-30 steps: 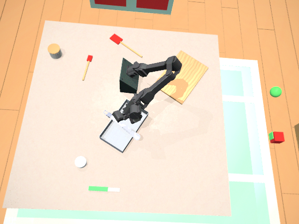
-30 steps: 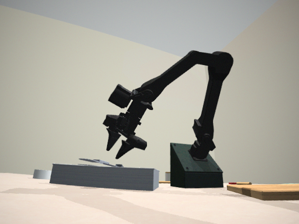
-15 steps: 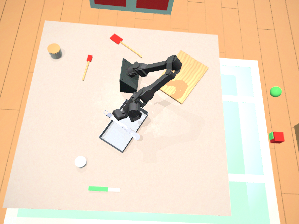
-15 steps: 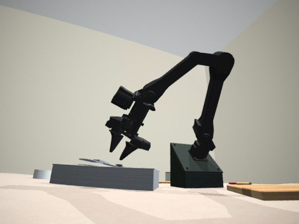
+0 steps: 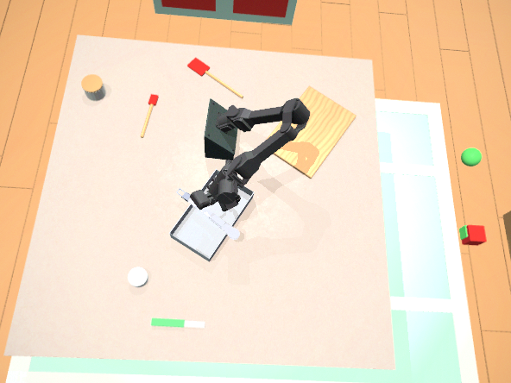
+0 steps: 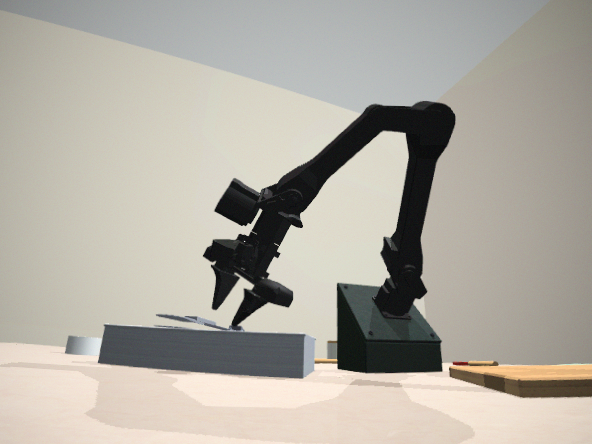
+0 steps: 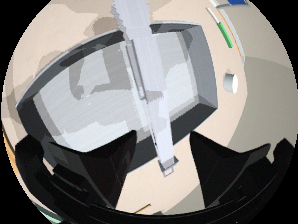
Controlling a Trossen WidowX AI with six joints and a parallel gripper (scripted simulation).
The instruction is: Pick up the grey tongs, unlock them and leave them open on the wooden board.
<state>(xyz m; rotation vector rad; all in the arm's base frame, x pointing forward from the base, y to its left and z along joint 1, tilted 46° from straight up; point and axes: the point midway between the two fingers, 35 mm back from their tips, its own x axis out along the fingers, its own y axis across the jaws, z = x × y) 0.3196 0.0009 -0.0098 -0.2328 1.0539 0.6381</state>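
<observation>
Now: the roasting tin 10 mm ahead of my gripper tip, 30 mm to the left of it and 60 mm below it. Also, from my gripper tip: lidded jar 470 mm behind, 520 mm to the right, 50 mm below; then white disc 270 mm ahead, 200 mm to the right, 70 mm below; then wooden board 410 mm behind, 380 mm to the left, 80 mm below.
</observation>
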